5 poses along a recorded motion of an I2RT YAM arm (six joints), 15 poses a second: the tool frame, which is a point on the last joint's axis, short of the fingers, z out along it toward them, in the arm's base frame.
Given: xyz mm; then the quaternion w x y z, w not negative.
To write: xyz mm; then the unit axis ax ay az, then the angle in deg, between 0 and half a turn. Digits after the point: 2 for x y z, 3 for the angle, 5 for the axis.
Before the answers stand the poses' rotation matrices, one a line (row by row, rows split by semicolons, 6 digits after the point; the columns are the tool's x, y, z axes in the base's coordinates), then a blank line. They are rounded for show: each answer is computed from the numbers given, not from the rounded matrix.
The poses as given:
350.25 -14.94 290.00 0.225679 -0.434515 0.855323 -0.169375
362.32 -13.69 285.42 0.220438 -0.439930 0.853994 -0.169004
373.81 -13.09 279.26 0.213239 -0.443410 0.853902 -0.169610
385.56 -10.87 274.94 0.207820 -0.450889 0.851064 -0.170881
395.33 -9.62 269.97 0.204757 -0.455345 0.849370 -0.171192
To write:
-0.520531 -0.666853 0.533249; -0.819750 0.565017 -0.093619; -0.238865 -0.485863 -0.840762
-0.515737 -0.676886 0.525206; -0.825905 0.555798 -0.094702; -0.227806 -0.482612 -0.845689
-0.515833 -0.684923 0.514584; -0.829593 0.549240 -0.100556; -0.213757 -0.478765 -0.851523
-0.507020 -0.696446 0.507833; -0.838496 0.534998 -0.103454; -0.199639 -0.478269 -0.855221
-0.501471 -0.703407 0.503731; -0.843618 0.526709 -0.104340; -0.191926 -0.477281 -0.857536

350.25 -14.94 290.00 -0.44602 0.87797 -0.17386 153.914
362.32 -13.69 285.42 -0.45102 0.87553 -0.17327 154.530
373.81 -13.09 279.26 -0.45385 0.87400 -0.17360 155.376
385.56 -10.87 274.94 -0.46095 0.87006 -0.17470 156.011
395.33 -9.62 269.97 -0.46520 0.86776 -0.17490 156.369

